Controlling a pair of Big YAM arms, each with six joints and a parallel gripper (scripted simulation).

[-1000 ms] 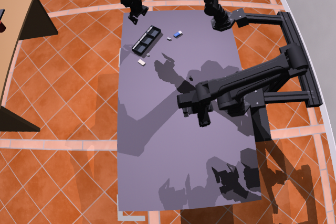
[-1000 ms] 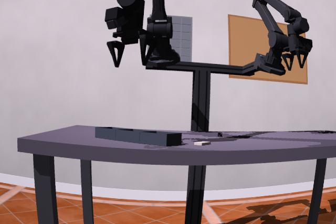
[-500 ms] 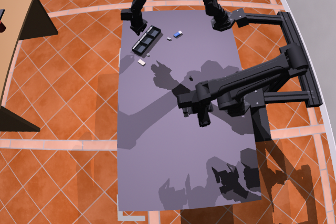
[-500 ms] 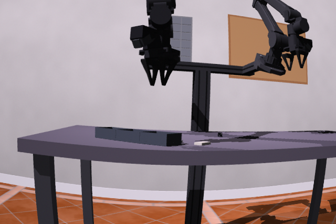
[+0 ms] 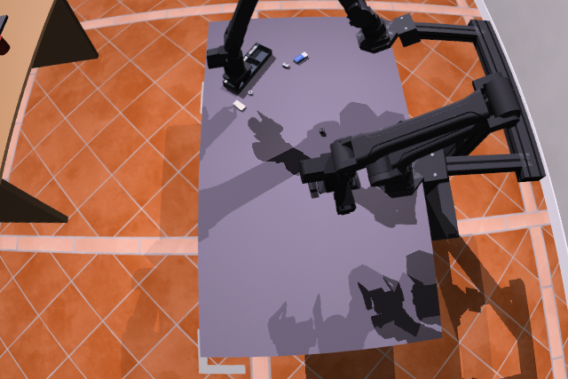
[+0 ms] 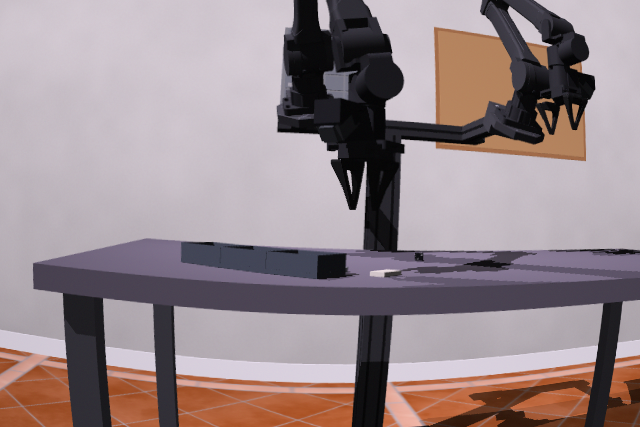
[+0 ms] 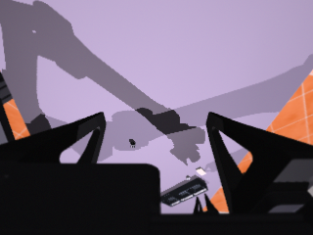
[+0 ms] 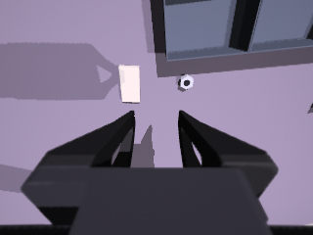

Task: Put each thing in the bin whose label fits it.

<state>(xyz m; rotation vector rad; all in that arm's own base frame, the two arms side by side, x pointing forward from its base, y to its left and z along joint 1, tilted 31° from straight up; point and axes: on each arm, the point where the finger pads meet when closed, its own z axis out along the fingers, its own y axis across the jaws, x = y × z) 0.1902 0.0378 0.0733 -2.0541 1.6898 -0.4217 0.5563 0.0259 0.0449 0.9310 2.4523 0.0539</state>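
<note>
Now: the white card 10 mm ahead of my right hand, 40 mm to the left of it and 100 mm below it. From my right hand the other things lie so: bin row (20 mm behind, 150 mm to the right, 90 mm below).
</note>
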